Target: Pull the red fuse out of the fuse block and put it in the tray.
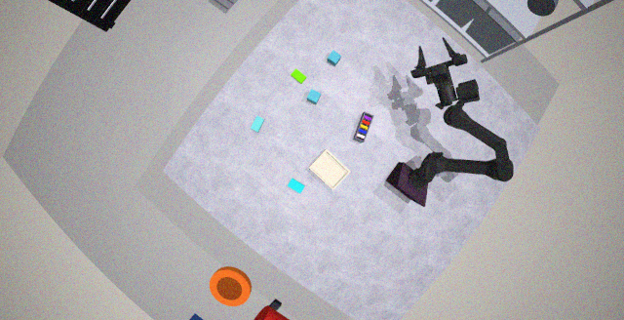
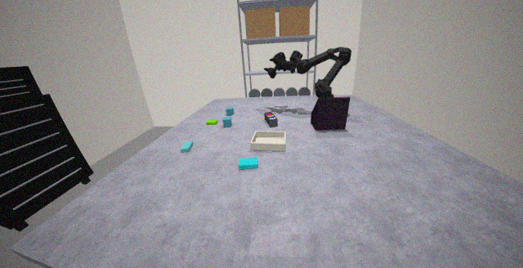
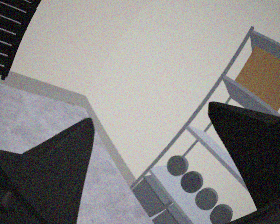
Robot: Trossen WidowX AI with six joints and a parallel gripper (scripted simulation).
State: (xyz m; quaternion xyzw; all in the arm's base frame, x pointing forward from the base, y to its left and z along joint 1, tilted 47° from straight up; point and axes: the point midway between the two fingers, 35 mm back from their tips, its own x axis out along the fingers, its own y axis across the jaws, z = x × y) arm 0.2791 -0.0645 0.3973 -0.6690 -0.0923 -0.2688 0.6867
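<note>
The red fuse lies 30 cm to the left of my gripper tip, 27 cm below it and 3 cm behind it. Also, from my gripper tip: cyan block (68 cm to the left, 29 cm below, 1 cm ahead); then cream tray (54 cm to the left, 29 cm below, 5 cm behind).
</note>
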